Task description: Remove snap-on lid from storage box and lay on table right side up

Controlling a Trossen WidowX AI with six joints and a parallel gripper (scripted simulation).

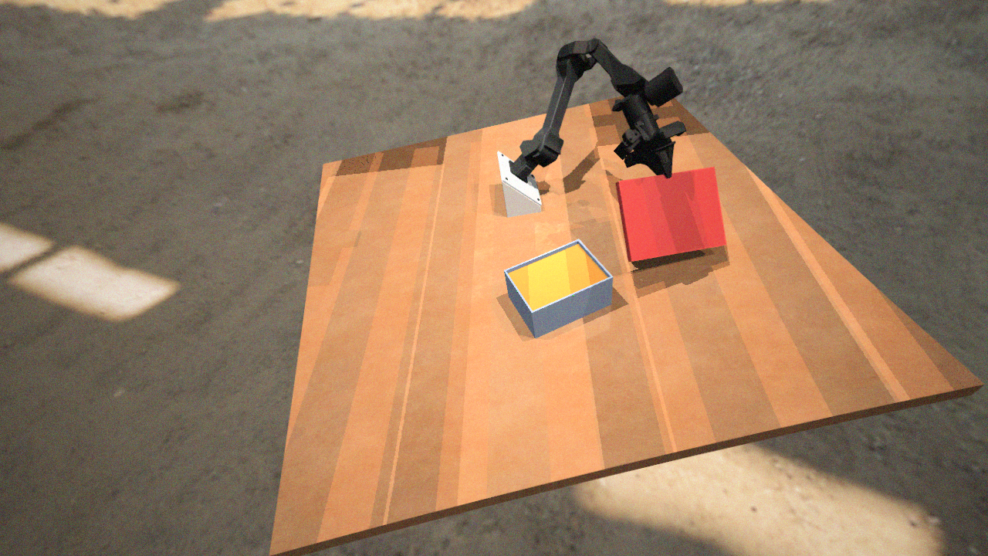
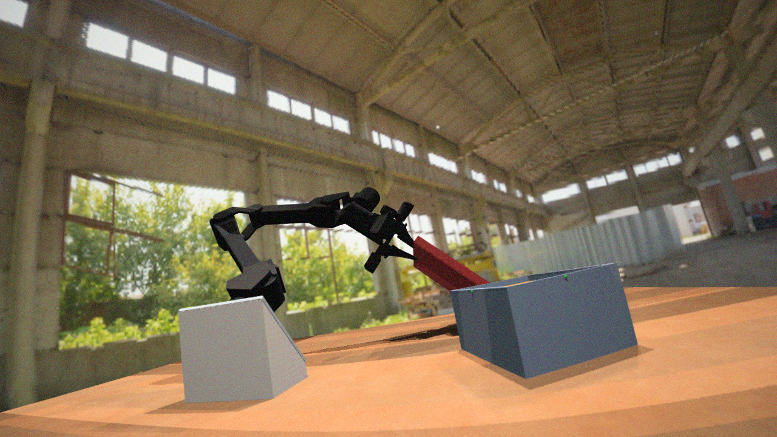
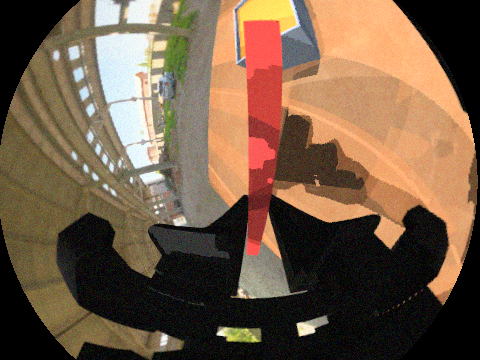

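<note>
My gripper tip is now 60 mm short of the red lid and 60 mm above it. Also, from my gripper tip: storage box: 290 mm to the right, 170 mm ahead, 130 mm below.
</note>
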